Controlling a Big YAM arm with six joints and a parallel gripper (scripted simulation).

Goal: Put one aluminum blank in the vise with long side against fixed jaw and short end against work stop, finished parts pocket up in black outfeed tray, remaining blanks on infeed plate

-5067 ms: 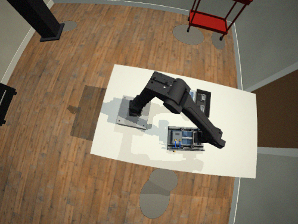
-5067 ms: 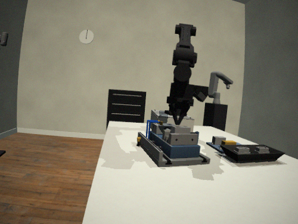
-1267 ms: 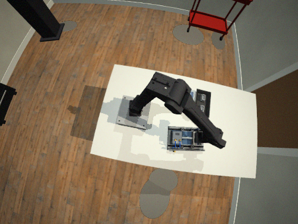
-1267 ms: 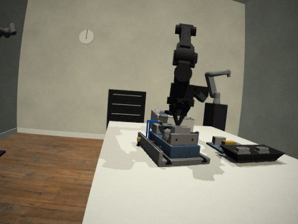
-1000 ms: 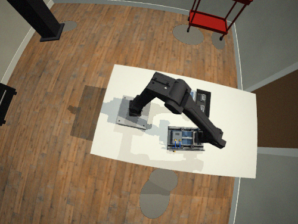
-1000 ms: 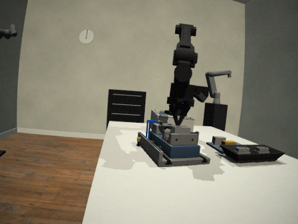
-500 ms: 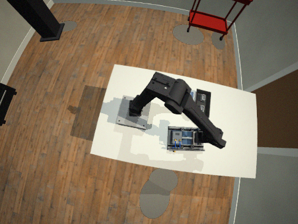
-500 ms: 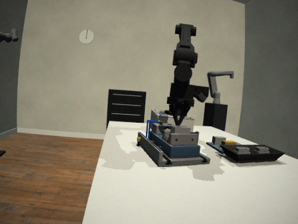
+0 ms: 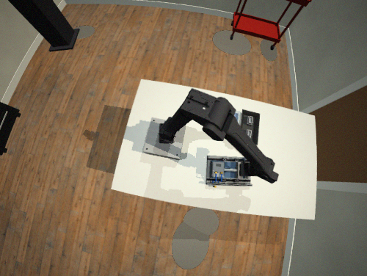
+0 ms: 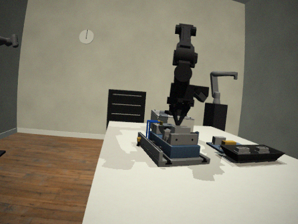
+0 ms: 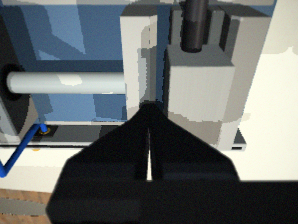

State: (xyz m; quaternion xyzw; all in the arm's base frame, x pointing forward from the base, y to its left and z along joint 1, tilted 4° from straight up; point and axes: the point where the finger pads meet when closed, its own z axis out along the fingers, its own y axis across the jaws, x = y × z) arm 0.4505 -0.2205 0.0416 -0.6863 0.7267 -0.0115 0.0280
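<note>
Right now the dark rod is 50 mm to the left of my hand, 30 mm below it and 30 mm ahead of it. From my hand the other things lie so: yellow brass blank 280 mm to the left, 100 mm below, 10 mm behind; light cylinder 60 mm behind, 50 mm below; vise 80 mm below, 40 mm behind.
</note>
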